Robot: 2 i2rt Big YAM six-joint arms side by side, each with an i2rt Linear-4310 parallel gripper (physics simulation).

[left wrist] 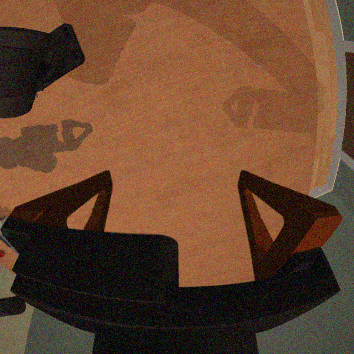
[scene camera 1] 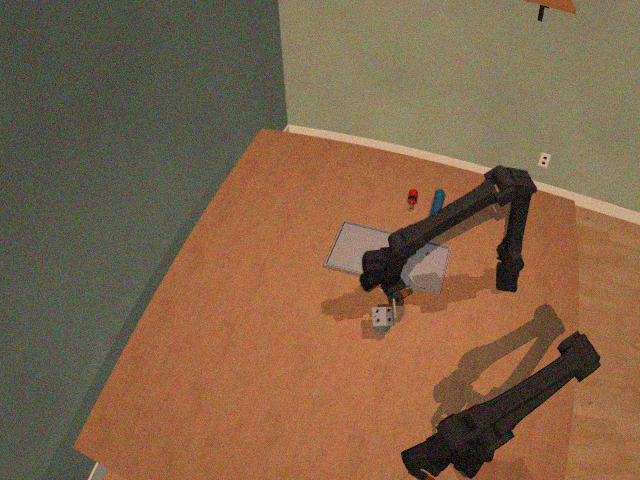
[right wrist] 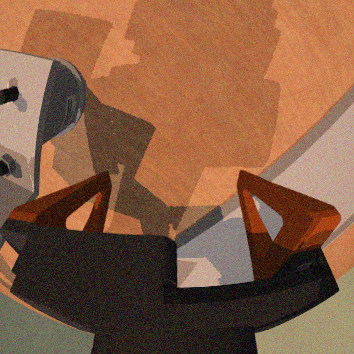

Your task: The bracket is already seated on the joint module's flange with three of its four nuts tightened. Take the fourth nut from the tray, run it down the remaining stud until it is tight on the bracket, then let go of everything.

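Frame: origin at the left arm's base, x ahead, y left, z up, level; metres.
Where they show: left gripper, between the fingertips: (left wrist: 174,177); right gripper, between the fingertips: (scene camera 1: 384,295) (right wrist: 173,177); left arm's base, origin of its link: (left wrist: 51,57) (scene camera 1: 482,443); right arm's base, origin of its link: (scene camera 1: 506,278).
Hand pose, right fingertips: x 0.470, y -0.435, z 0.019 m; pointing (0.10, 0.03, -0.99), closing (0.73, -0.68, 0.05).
Observation:
Things, the pixels of their centre, and the offset from my right fingertips.
- bracket, middle of its body: (scene camera 1: 383,313) dx -0.025, dy +0.110, dz +0.062 m
- grey joint module, middle of its body: (right wrist: 20,107) (scene camera 1: 382,320) dx -0.025, dy +0.110, dz +0.017 m
- nut, middle of its body: (scene camera 1: 427,253) dx -0.098, dy -0.233, dz -0.013 m
- black tool, middle of its body: (scene camera 1: 412,200) dx +0.018, dy -0.469, dz -0.002 m
- blue cylinder, middle of its body: (scene camera 1: 435,211) dx -0.086, dy -0.440, dz +0.000 m
The bracket (scene camera 1: 382,314) (right wrist: 25,120) is a pale plate with dark stud ends, seated on the grey joint module (scene camera 1: 381,330) (right wrist: 66,100). Which stud lacks a nut cannot be told. A small dark spot, apparently the nut (scene camera 1: 427,253), lies in the pale tray (scene camera 1: 337,242) (right wrist: 327,160); it does not show in the right wrist view. My right gripper (scene camera 1: 400,298) (right wrist: 173,177) is open and empty, beside the bracket and above the wood near the tray's edge. My left gripper (scene camera 1: 427,474) (left wrist: 174,177) is open and empty, far from the bracket, at the bottom edge of the scene view.
A red and black tool (scene camera 1: 412,196) and a blue cylinder (scene camera 1: 438,200) lie beyond the tray, the cylinder partly hidden by the right arm. The right arm reaches over the tray. Part of a black arm (left wrist: 40,65) shows at the upper left in the left wrist view.

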